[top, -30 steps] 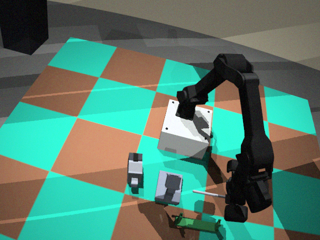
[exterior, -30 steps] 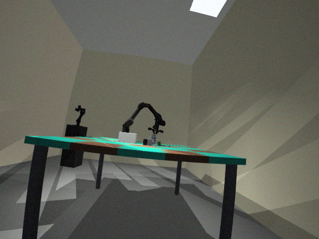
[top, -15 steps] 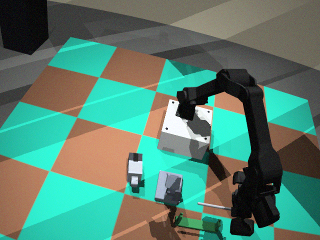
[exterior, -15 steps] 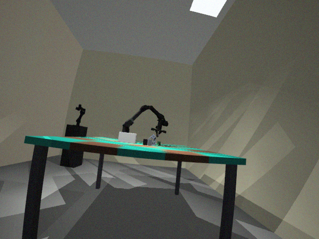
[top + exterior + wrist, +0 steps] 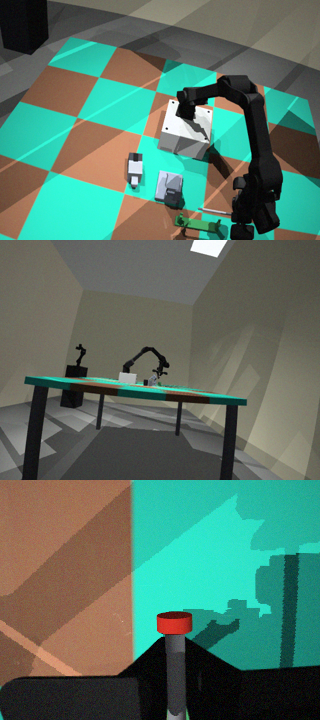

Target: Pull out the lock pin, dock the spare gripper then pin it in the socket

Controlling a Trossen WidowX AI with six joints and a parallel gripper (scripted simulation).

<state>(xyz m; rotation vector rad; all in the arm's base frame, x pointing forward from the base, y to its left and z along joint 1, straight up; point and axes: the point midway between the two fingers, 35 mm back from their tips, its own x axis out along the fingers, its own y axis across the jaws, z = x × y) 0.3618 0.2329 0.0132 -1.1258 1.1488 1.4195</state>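
My gripper tip is now 10 cm to the left of the green holder, 5 cm above it and 1 cm short of it. Also, from my gripper tip: grey socket mount 21 cm to the right, 7 cm behind, 2 cm below; then spare gripper 34 cm to the right, 9 cm behind, 5 cm below.
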